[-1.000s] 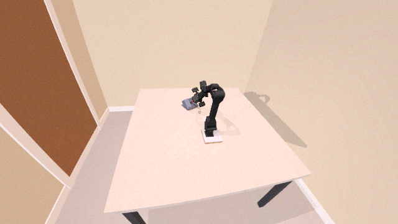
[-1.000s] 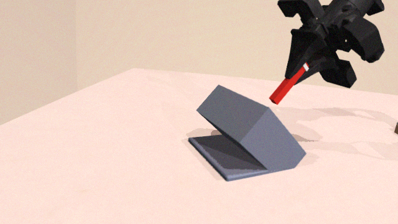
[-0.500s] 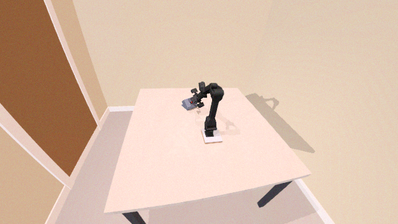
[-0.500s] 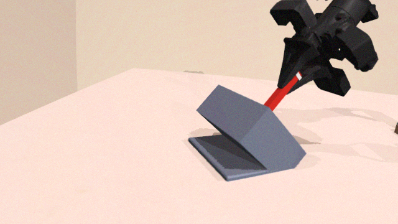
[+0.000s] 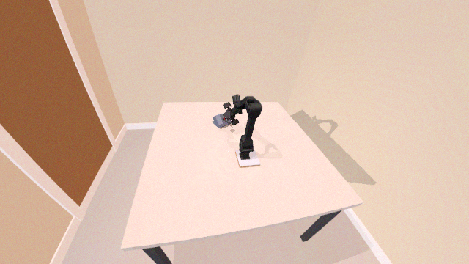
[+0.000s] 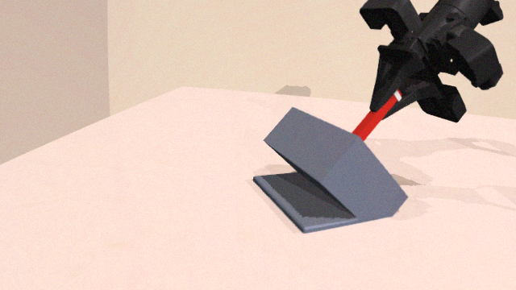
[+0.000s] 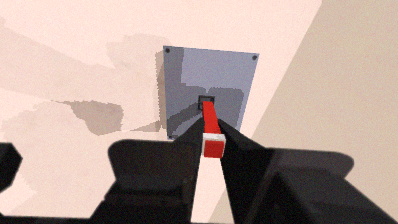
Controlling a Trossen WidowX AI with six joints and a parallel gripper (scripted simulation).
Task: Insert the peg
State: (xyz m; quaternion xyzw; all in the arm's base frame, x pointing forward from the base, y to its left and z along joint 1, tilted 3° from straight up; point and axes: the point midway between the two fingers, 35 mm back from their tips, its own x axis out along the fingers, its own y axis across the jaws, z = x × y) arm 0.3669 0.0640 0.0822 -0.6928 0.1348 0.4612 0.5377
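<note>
My gripper tip is now 6 cm above the sloped grey-blue panel, 4 cm short of it and 3 cm to the right of it. Also, from my gripper tip: red peg (1 cm behind, 1 cm above); thin grey base plate (9 cm below, 6 cm ahead, 3 cm to the left).
</note>
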